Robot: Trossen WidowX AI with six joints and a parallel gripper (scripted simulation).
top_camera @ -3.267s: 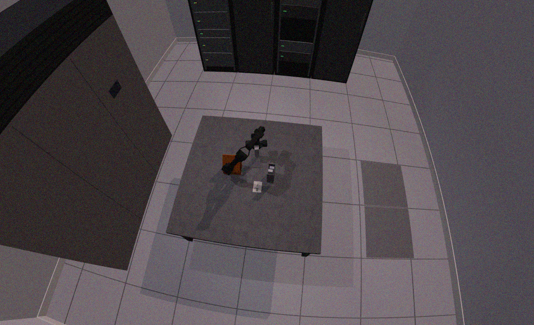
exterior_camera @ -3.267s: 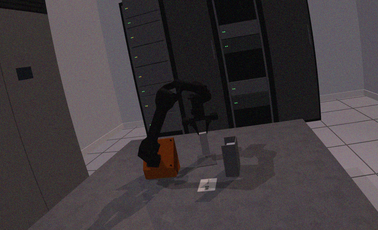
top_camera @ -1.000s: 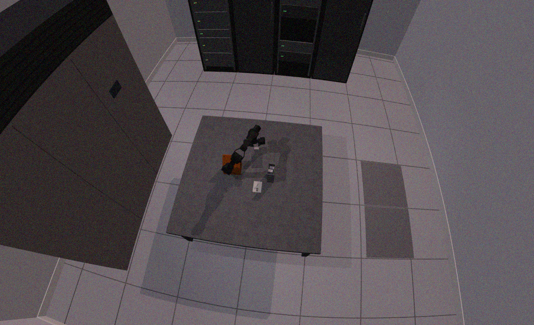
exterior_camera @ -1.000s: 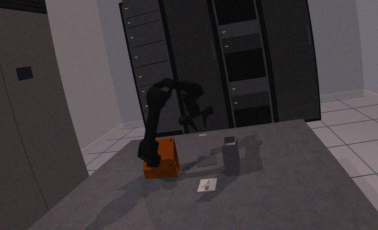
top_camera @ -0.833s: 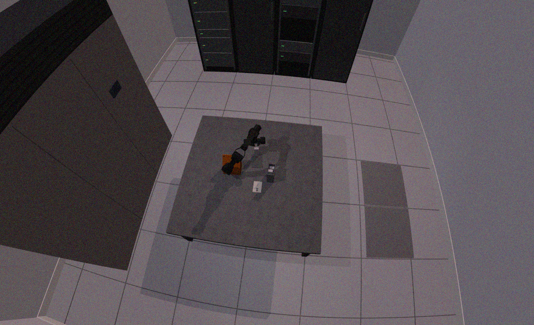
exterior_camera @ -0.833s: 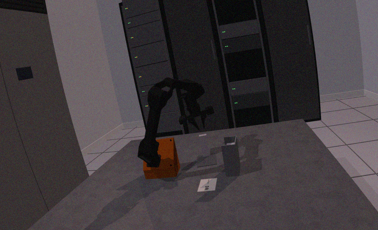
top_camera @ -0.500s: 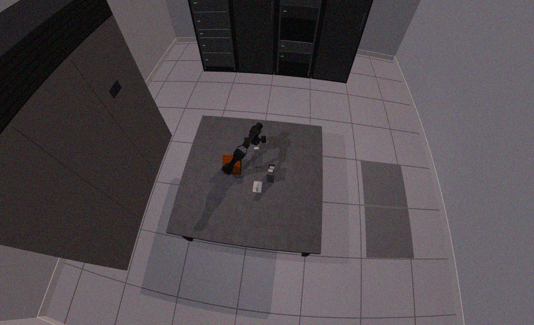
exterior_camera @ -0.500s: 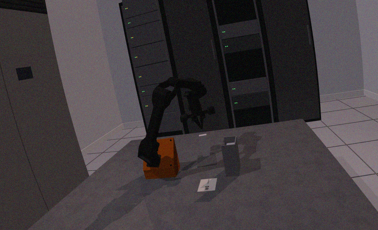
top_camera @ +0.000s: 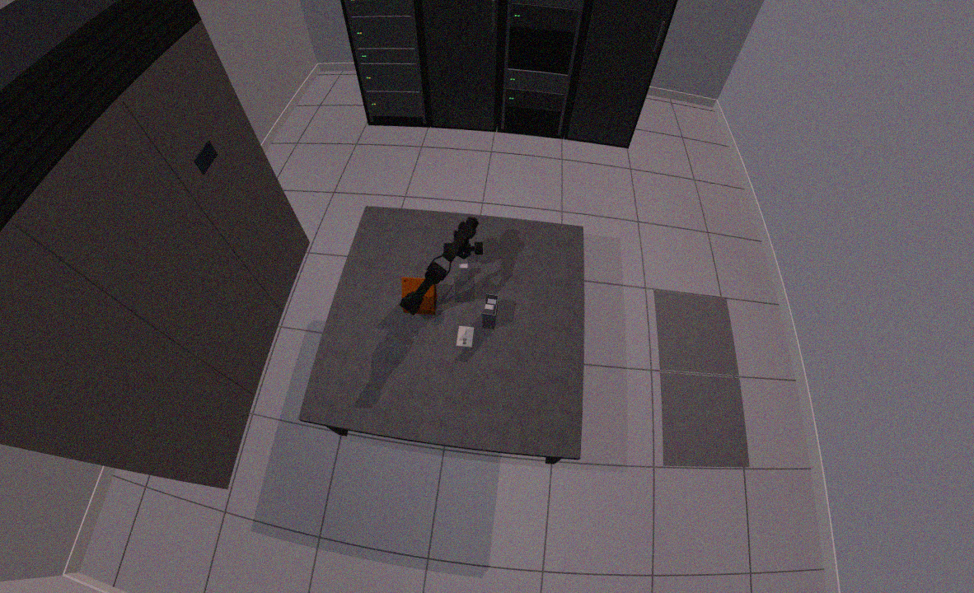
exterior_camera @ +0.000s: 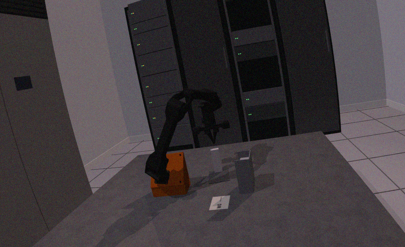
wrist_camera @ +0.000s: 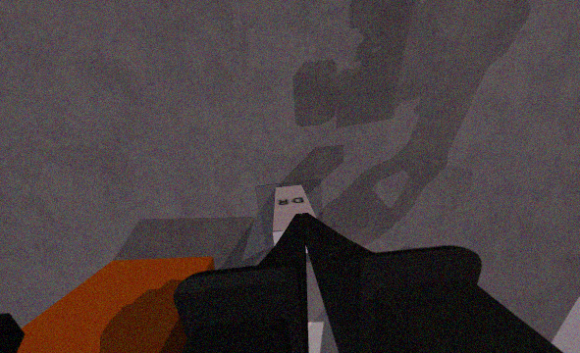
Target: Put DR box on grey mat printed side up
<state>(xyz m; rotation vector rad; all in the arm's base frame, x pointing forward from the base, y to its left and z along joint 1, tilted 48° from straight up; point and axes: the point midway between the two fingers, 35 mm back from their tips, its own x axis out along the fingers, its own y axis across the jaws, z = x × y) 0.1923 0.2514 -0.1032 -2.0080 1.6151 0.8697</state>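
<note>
The white box lies 8 cm below my gripper tip and 3 cm to the right of it. From my gripper tip the other things lie so: grey mat 14 cm below, 9 cm to the right, 2 cm ahead.
</note>
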